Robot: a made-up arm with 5 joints. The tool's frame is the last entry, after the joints. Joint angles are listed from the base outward.
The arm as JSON. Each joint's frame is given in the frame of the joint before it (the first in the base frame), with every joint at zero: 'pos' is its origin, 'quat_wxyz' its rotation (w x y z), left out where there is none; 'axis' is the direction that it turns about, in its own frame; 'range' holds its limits. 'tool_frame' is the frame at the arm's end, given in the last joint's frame.
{
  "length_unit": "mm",
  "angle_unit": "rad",
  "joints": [
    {
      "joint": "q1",
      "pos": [
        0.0,
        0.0,
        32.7
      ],
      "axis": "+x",
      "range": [
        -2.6,
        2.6
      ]
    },
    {
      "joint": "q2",
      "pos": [
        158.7,
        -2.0,
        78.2
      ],
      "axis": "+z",
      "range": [
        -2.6,
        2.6
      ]
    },
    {
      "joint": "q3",
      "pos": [
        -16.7,
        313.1,
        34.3
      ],
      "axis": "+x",
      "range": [
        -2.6,
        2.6
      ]
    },
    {
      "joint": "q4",
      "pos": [
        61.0,
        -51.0,
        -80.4
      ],
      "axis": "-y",
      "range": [
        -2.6,
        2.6
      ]
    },
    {
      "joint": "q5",
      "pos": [
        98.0,
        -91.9,
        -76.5
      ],
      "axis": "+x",
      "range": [
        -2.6,
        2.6
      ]
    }
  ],
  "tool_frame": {
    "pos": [
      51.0,
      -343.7,
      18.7
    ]
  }
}
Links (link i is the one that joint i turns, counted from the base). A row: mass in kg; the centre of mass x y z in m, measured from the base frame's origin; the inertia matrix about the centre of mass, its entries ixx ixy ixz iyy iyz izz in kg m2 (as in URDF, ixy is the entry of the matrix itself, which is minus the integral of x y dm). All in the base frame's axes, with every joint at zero. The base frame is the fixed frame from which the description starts. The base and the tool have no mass.
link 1: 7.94; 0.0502 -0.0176 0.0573; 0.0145 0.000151 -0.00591 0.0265 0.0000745 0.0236
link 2: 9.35; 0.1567 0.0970 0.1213; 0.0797 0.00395 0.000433 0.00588 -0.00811 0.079
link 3: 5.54; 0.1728 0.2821 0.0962; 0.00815 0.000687 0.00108 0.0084 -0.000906 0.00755
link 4: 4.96; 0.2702 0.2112 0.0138; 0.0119 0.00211 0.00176 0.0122 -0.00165 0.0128
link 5: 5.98; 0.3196 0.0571 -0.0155; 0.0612 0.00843 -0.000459 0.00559 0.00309 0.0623
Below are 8 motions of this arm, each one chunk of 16 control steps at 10 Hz.
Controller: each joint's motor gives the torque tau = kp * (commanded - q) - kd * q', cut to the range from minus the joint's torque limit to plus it. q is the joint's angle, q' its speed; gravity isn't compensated. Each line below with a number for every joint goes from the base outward.
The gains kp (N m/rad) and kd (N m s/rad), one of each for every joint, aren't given. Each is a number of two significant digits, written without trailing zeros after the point. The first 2 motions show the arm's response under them.
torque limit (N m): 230 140 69 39 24
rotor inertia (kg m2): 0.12 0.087 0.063 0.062 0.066
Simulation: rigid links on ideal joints. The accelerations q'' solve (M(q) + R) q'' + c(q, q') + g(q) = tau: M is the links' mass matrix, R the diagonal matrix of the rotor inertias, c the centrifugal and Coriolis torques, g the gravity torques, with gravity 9.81 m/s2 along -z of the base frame. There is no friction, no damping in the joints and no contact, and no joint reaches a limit. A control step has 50 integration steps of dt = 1/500 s. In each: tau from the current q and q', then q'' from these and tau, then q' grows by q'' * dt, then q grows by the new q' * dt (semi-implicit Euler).
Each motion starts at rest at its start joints. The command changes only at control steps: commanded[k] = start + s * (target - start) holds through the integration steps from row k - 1 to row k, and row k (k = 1, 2, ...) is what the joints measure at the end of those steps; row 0 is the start. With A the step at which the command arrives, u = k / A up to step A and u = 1 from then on. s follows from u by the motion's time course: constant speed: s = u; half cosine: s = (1 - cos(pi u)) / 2; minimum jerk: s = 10 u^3 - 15 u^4 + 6 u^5; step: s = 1 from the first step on.
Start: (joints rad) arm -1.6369 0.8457 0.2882 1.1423 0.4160
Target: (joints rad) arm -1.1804 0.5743 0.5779 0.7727 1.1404
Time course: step
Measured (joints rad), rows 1 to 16:
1: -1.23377 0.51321 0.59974 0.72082 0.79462
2: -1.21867 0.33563 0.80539 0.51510 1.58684
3: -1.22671 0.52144 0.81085 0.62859 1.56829
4: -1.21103 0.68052 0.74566 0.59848 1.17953
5: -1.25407 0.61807 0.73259 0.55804 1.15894
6: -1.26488 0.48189 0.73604 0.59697 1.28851
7: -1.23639 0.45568 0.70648 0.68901 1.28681
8: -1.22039 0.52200 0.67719 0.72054 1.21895
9: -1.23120 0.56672 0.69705 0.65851 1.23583
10: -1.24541 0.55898 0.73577 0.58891 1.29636
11: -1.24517 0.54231 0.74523 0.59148 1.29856
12: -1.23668 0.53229 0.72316 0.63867 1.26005
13: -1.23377 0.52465 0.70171 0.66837 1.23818
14: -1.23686 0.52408 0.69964 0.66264 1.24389
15: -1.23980 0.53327 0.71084 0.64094 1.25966
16: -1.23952 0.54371 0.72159 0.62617 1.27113
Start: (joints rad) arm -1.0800 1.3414 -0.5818 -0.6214 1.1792
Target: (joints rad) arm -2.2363 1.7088 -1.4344 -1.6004 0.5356
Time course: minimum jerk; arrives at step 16
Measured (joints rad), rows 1 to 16:
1: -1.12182 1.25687 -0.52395 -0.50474 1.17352
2: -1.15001 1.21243 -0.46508 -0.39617 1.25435
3: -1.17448 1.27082 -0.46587 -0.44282 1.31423
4: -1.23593 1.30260 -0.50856 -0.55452 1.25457
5: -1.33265 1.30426 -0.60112 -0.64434 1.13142
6: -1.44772 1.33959 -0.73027 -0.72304 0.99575
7: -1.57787 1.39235 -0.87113 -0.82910 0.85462
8: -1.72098 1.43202 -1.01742 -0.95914 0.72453
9: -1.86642 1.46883 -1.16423 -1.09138 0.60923
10: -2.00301 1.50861 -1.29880 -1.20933 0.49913
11: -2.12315 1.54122 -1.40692 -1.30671 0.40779
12: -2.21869 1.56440 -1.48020 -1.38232 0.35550
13: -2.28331 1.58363 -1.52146 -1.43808 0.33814
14: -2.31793 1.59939 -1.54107 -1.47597 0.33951
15: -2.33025 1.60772 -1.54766 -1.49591 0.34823
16: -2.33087 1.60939 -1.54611 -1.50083 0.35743
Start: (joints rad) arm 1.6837 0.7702 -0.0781 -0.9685 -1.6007
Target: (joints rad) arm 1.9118 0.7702 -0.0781 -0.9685 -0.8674
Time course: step
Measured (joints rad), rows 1 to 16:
1: 1.94470 0.85489 -0.09400 -1.02731 -1.01748
2: 2.00291 0.88876 -0.29007 -1.04450 -0.41852
3: 1.96798 0.79975 -0.30354 -1.14260 -0.48079
4: 1.95755 0.81631 -0.22460 -1.04569 -0.73033
5: 1.96068 0.86374 -0.18993 -1.01520 -0.86962
6: 1.96358 0.86886 -0.19986 -1.04481 -0.79859
7: 1.96186 0.83989 -0.21632 -1.06115 -0.66360
8: 1.96096 0.82656 -0.22434 -1.06402 -0.63445
9: 1.96215 0.84031 -0.22230 -1.05575 -0.70188
10: 1.96339 0.85163 -0.21663 -1.04596 -0.75704
11: 1.96290 0.84822 -0.21383 -1.04541 -0.74507
12: 1.96194 0.84094 -0.21559 -1.05188 -0.70318
13: 1.96178 0.83988 -0.21800 -1.05696 -0.68816
14: 1.96219 0.84335 -0.21814 -1.05527 -0.70638
15: 1.96254 0.84531 -0.21698 -1.05054 -0.72549
16: 1.96254 0.84439 -0.21645 -1.04915 -0.72435

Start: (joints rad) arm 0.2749 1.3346 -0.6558 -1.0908 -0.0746
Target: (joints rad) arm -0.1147 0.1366 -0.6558 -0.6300 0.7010
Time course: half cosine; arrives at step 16
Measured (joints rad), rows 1 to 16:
1: 0.26677 1.35118 -0.55502 -1.10325 -0.02979
2: 0.25178 1.32631 -0.42541 -1.08750 0.10212
3: 0.22584 1.24590 -0.39307 -1.05985 0.21963
4: 0.19408 1.15554 -0.42702 -1.03122 0.24095
5: 0.15822 1.06455 -0.46452 -0.99031 0.21670
6: 0.11626 0.95664 -0.47645 -0.93965 0.24700
7: 0.06991 0.83287 -0.46575 -0.89297 0.35602
8: 0.02307 0.70778 -0.44670 -0.85144 0.48713
9: -0.02248 0.58883 -0.43211 -0.80666 0.58341
10: -0.06517 0.47671 -0.42931 -0.75863 0.64234
11: -0.10290 0.37412 -0.43533 -0.71713 0.69132
12: -0.13431 0.28619 -0.44054 -0.68703 0.74620
13: -0.15912 0.21654 -0.43901 -0.66497 0.80265
14: -0.17721 0.16686 -0.43306 -0.64775 0.84821
15: -0.18801 0.13856 -0.42849 -0.63638 0.87338
16: -0.19108 0.13266 -0.42827 -0.63305 0.87598

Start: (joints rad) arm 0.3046 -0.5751 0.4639 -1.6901 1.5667
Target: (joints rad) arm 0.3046 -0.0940 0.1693 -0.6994 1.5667
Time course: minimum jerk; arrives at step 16
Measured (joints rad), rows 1 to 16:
1: 0.22976 -0.58377 0.45202 -1.63459 1.53238
2: 0.16566 -0.58110 0.45841 -1.47383 1.41817
3: 0.15870 -0.58076 0.45952 -1.39919 1.36559
4: 0.18385 -0.55927 0.43670 -1.40538 1.44249
5: 0.20488 -0.49976 0.41530 -1.39306 1.52819
6: 0.20373 -0.43229 0.39068 -1.31932 1.52154
7: 0.18809 -0.37692 0.35476 -1.19913 1.46254
8: 0.17727 -0.33078 0.31595 -1.07245 1.43575
9: 0.18067 -0.28305 0.28469 -0.96897 1.45911
10: 0.18935 -0.22829 0.26303 -0.88960 1.49486
11: 0.19279 -0.17508 0.24393 -0.82402 1.50778
12: 0.19081 -0.13598 0.22224 -0.76749 1.49668
13: 0.18877 -0.11473 0.20208 -0.72155 1.48331
14: 0.18959 -0.10618 0.19089 -0.69154 1.48367
15: 0.19174 -0.10329 0.19028 -0.68085 1.49511
16: 0.19295 -0.10183 0.19458 -0.68398 1.50531

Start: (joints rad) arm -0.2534 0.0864 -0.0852 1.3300 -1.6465
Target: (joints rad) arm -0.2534 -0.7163 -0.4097 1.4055 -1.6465
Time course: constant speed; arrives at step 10
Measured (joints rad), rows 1 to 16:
1: -0.34765 0.02685 -0.04364 1.34050 -1.64813
2: -0.41314 -0.07234 -0.02258 1.30376 -1.75165
3: -0.38743 -0.16435 -0.07702 1.29791 -1.83008
4: -0.36089 -0.24005 -0.13062 1.32868 -1.77798
5: -0.35994 -0.30488 -0.15474 1.35357 -1.69633
6: -0.36243 -0.37513 -0.17908 1.36806 -1.69601
7: -0.36107 -0.45684 -0.21689 1.37898 -1.74947
8: -0.35726 -0.53915 -0.25587 1.38581 -1.77995
9: -0.35097 -0.61588 -0.28937 1.39491 -1.76533
10: -0.34414 -0.69056 -0.32055 1.40969 -1.73941
11: -0.33092 -0.70270 -0.32549 1.38900 -1.75022
12: -0.33873 -0.67745 -0.32386 1.38999 -1.75252
13: -0.34946 -0.66139 -0.32372 1.42014 -1.74771
14: -0.35043 -0.66307 -0.32457 1.42747 -1.74686
15: -0.34563 -0.67364 -0.32454 1.41299 -1.74951
16: -0.34199 -0.67952 -0.32409 1.40218 -1.75103

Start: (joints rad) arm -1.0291 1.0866 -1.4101 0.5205 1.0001
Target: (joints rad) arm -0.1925 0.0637 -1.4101 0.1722 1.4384
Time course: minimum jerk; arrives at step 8
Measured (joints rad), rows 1 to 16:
1: -1.10159 1.01659 -1.41652 0.59812 1.02175
2: -1.12661 0.87701 -1.43649 0.72272 1.18040
3: -0.99677 0.73585 -1.43993 0.71044 1.35727
4: -0.76310 0.53645 -1.43786 0.59691 1.38123
5: -0.53364 0.28904 -1.43689 0.43376 1.31214
6: -0.35067 0.09233 -1.39101 0.24322 1.35754
7: -0.24526 0.00979 -1.28545 0.07471 1.54153
8: -0.24961 0.03594 -1.17865 0.01941 1.71412
9: -0.29381 0.09441 -1.15254 0.11277 1.75529
10: -0.30552 0.10394 -1.20889 0.21474 1.68384
11: -0.29650 0.08467 -1.27086 0.22414 1.58144
12: -0.28914 0.07270 -1.28544 0.18211 1.54000
13: -0.28722 0.07326 -1.26333 0.15552 1.59039
14: -0.28913 0.07826 -1.23382 0.15687 1.65988
15: -0.29213 0.08227 -1.22212 0.16586 1.67742
16: -0.29252 0.08193 -1.23116 0.16990 1.64480

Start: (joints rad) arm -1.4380 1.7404 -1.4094 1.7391 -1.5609
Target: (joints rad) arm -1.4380 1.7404 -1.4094 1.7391 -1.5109
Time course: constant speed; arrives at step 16
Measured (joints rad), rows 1 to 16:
1: -1.48608 1.63979 -1.40313 1.73666 -1.58036
2: -1.55265 1.48742 -1.41972 1.58906 -1.56210
3: -1.59068 1.41750 -1.42597 1.48982 -1.51728
4: -1.57879 1.45859 -1.42067 1.52309 -1.49682
5: -1.53949 1.54986 -1.42153 1.61173 -1.50936
6: -1.51198 1.60312 -1.41297 1.67419 -1.54469
7: -1.51482 1.58617 -1.40643 1.66854 -1.56784
8: -1.53755 1.53249 -1.41122 1.61487 -1.55159
9: -1.55700 1.49472 -1.41549 1.57119 -1.51385
10: -1.55855 1.49838 -1.41572 1.56945 -1.49032
11: -1.54587 1.52910 -1.41508 1.59837 -1.49498
12: -1.53302 1.55488 -1.41290 1.62694 -1.51522
13: -1.53029 1.55665 -1.41081 1.63278 -1.52732
14: -1.53712 1.53973 -1.41131 1.61719 -1.51884
15: -1.54558 1.52270 -1.41290 1.59855 -1.49845
16: -1.54856 1.51903 -1.41371 1.59255 -1.48327

